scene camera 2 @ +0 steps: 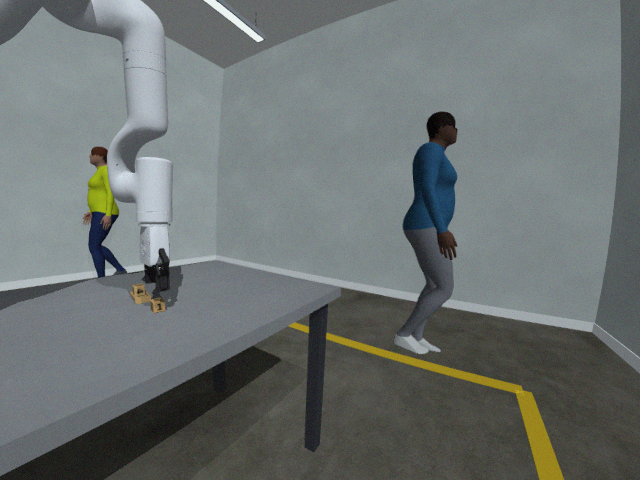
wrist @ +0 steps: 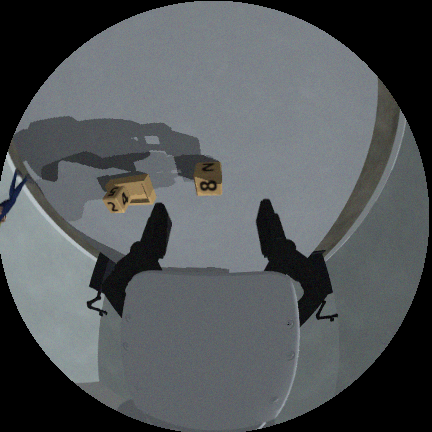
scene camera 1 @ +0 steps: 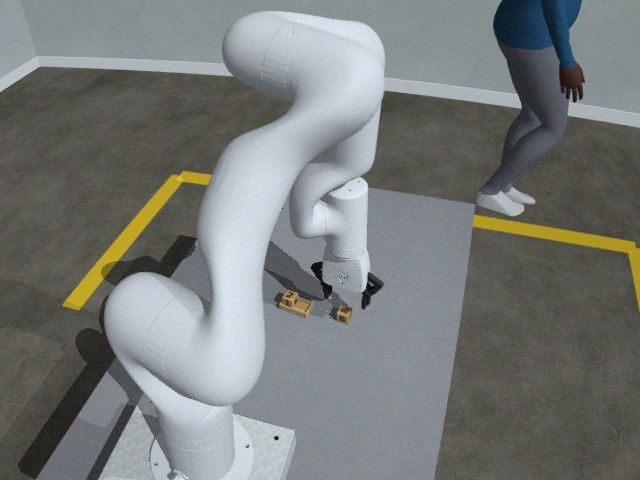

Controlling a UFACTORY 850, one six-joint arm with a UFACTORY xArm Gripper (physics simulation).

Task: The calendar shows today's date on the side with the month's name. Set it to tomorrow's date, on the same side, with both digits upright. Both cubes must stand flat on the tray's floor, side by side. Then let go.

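Observation:
The wooden tray [scene camera 1: 297,311] [scene camera 2: 142,299] [wrist: 150,186] lies on the table. One cube [scene camera 1: 289,298] [scene camera 2: 138,289] [wrist: 116,200] stands in its left end in scene view 1, a 2 on top and a 1 on the front side; the tray's other end is empty. The second cube [scene camera 1: 344,314] [scene camera 2: 158,305] [wrist: 208,178] lies on the table to the right of the tray, apart from it. It shows an 8 on top in scene view 1 and a 1 on a side in scene view 2. My gripper [scene camera 1: 345,302] [scene camera 2: 156,284] [wrist: 211,210] is open and empty, raised near the loose cube, not around it.
The grey table [scene camera 1: 403,361] [scene camera 2: 232,310] carries the tray and the cubes. The arm's white base plate [scene camera 1: 268,439] is at its near end in scene view 1. A person in blue [scene camera 1: 532,31] [scene camera 2: 434,180] and one in yellow [scene camera 2: 98,193] stand beyond the table.

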